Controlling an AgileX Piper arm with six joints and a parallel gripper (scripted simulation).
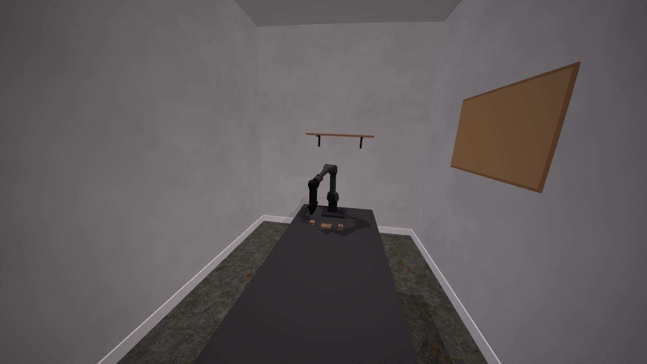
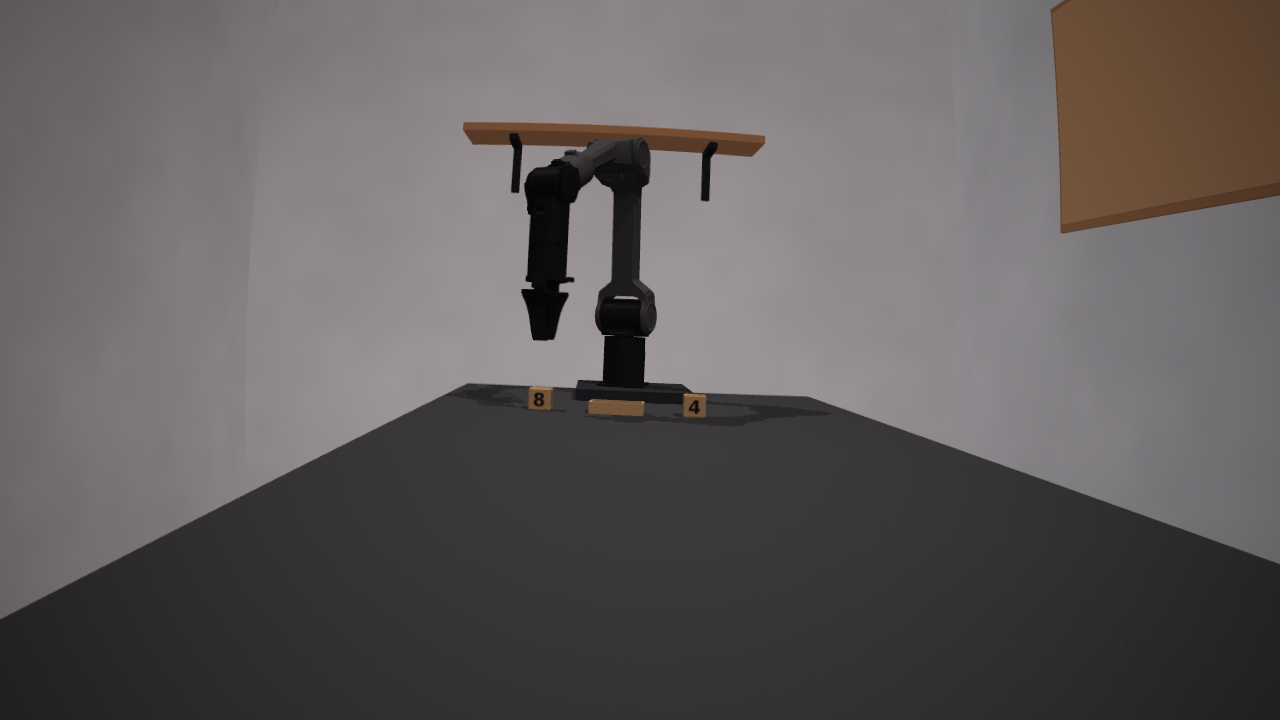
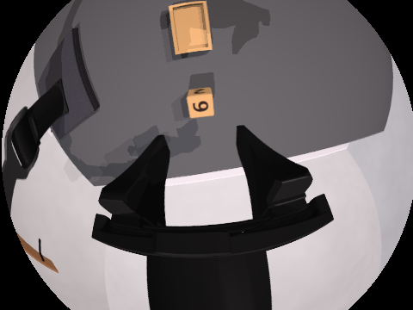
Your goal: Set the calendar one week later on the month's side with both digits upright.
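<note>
Now: the wooden cube 22 cm to the left of my hand, 9 cm below it and 3 cm behind it. The rest, counted from my hand: wooden tray (11 cm to the left, 10 cm below, 1 cm behind).
</note>
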